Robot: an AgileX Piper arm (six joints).
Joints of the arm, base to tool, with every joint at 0 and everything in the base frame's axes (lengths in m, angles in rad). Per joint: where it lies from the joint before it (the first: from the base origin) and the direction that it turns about. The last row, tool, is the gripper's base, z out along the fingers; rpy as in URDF.
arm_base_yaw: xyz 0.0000 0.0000 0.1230 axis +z
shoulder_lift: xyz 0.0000 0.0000 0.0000 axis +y
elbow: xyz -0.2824 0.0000 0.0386 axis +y
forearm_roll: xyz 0.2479 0.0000 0.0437 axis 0.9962 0 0.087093
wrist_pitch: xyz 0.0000 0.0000 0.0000 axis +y
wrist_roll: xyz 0.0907 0.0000 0.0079 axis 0.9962 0 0.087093
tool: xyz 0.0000 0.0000 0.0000 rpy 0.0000 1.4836 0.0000
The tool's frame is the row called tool.
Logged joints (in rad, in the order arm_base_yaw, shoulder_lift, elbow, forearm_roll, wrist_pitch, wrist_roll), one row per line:
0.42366 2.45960 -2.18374 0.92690 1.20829 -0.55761
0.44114 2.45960 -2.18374 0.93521 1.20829 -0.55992
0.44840 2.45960 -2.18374 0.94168 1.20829 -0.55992
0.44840 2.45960 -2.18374 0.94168 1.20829 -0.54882
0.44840 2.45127 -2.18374 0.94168 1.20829 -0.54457
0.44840 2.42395 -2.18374 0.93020 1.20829 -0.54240
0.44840 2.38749 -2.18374 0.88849 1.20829 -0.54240
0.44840 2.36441 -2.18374 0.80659 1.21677 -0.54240
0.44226 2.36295 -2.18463 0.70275 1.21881 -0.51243
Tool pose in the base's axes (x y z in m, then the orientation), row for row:
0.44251 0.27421 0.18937 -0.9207 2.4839 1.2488
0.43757 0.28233 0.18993 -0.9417 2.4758 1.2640
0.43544 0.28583 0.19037 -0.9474 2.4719 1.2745
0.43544 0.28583 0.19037 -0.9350 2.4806 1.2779
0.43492 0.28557 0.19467 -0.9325 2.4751 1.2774
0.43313 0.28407 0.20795 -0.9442 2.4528 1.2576
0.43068 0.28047 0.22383 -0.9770 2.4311 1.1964
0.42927 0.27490 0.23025 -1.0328 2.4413 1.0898
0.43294 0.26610 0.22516 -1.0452 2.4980 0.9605
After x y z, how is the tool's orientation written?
As a rotation vector, in radians.
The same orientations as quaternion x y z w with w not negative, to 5 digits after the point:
-0.31260 0.84334 0.42399 0.10627
-0.31914 0.83905 0.42837 0.10312
-0.32079 0.83698 0.43155 0.10159
-0.31615 0.83876 0.43209 0.09919
-0.31582 0.83826 0.43263 0.10199
-0.32196 0.83637 0.42882 0.11373
-0.33631 0.83685 0.41183 0.13027
-0.35694 0.84373 0.37664 0.13733
-0.36051 0.86161 0.33130 0.13382

